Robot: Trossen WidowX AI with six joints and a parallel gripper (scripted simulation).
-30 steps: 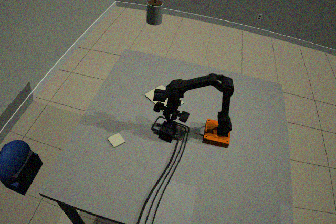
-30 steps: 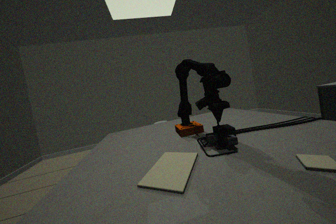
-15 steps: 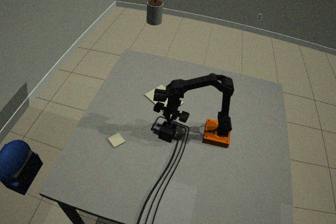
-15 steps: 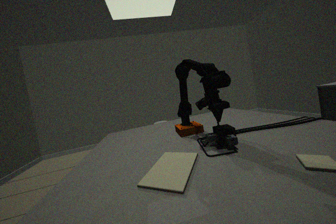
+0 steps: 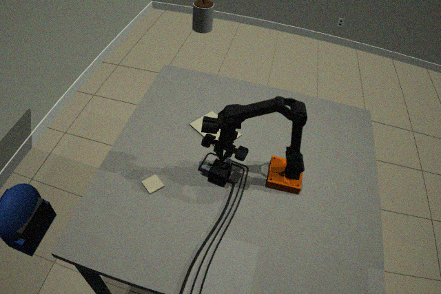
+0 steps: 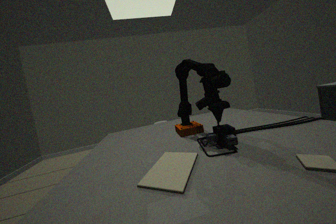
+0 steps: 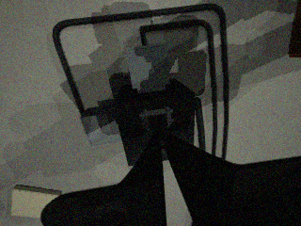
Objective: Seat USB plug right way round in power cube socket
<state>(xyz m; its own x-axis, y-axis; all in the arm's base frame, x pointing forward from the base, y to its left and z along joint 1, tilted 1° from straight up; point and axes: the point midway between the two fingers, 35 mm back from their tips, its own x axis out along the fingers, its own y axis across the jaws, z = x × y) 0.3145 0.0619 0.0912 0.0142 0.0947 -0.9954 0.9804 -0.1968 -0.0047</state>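
Right now my gripper tip is 20 mm above the dark USB plug. Round my gripper tip: socket 40 mm below.
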